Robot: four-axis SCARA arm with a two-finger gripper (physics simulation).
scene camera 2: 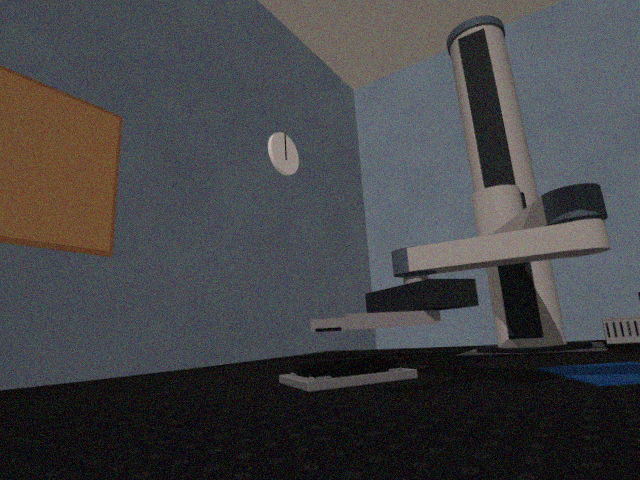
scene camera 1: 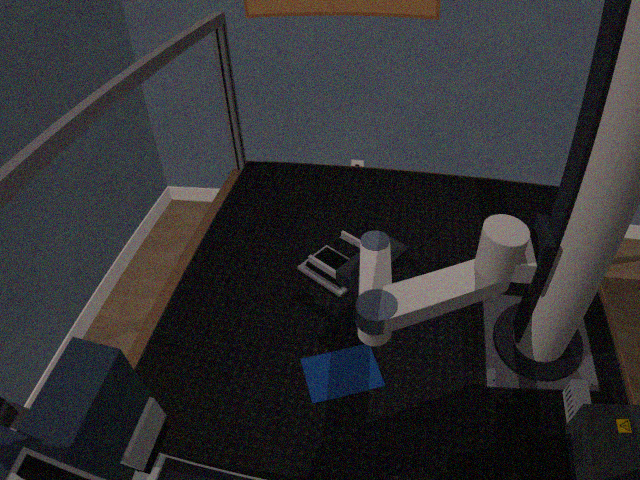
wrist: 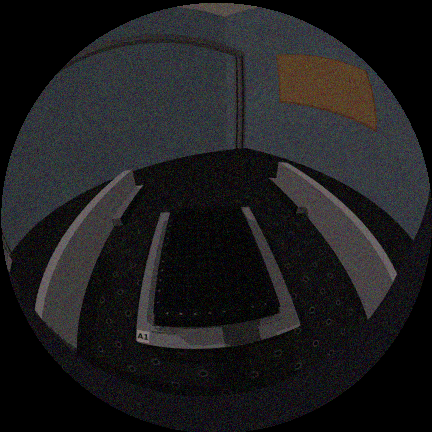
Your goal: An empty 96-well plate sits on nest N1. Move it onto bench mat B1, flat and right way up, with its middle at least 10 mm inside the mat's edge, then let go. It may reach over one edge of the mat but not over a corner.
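Pixels of known places: gripper, fingertip midpoint: (scene camera 2: pixel 327 323) (scene camera 1: pixel 326 245) (wrist: pixel 205 172); arm's base, origin of the base link: (scene camera 1: pixel 537 342).
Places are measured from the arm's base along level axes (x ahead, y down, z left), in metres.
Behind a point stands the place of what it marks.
The black 96-well plate (scene camera 1: pixel 328 255) @[x 0.586, y -0.039, z -0.215 m] (scene camera 2: pixel 347 367) @[x 0.603, y -0.035, z -0.156 m] (wrist: pixel 215 265) @[x 0.549, y -0.037, z -0.174 m] lies flat in the light grey nest N1 (scene camera 1: pixel 321 280) @[x 0.590, y -0.025, z -0.130 m] (scene camera 2: pixel 361 381) @[x 0.606, y -0.018, z -0.135 m] (wrist: pixel 200 338) @[x 0.512, y -0.025, z -0.131 m]. A small A1 label shows at the near left corner in the wrist view. My gripper (scene camera 1: pixel 326 244) @[x 0.586, y -0.094, z -0.194 m] (scene camera 2: pixel 328 320) @[x 0.586, y -0.094, z -0.194 m] (wrist: pixel 205 172) @[x 0.586, y -0.094, z -0.194 m] is open and empty. Its two pale fingers hang above the plate, one toward each side of it, with a gap below them in the second scene view. The blue bench mat B1 (scene camera 1: pixel 341 373) @[x 0.490, y -0.015, z 0.148 m] (scene camera 2: pixel 604 373) @[x 0.511, y -0.015, z 0.130 m] lies flat on the dark bench with nothing on it. The arm hides part of the nest in the first scene view.
A blue-grey box-shaped device (scene camera 1: pixel 77 392) @[x 0.725, y -0.501, z 0.537 m] stands at the lower left, with grey-rimmed trays by it. The arm's column (scene camera 1: pixel 584 206) @[x 0.054, y -0.470, z 0.053 m] (scene camera 2: pixel 496 113) @[x 0.077, y -0.594, z 0.024 m] stands on a grey base plate (scene camera 1: pixel 498 374) @[x 0.118, y -0.013, z 0.113 m] at the right. A dark box with a yellow warning label (scene camera 1: pixel 623 425) @[x -0.119, y -0.129, z 0.299 m] stands near it.
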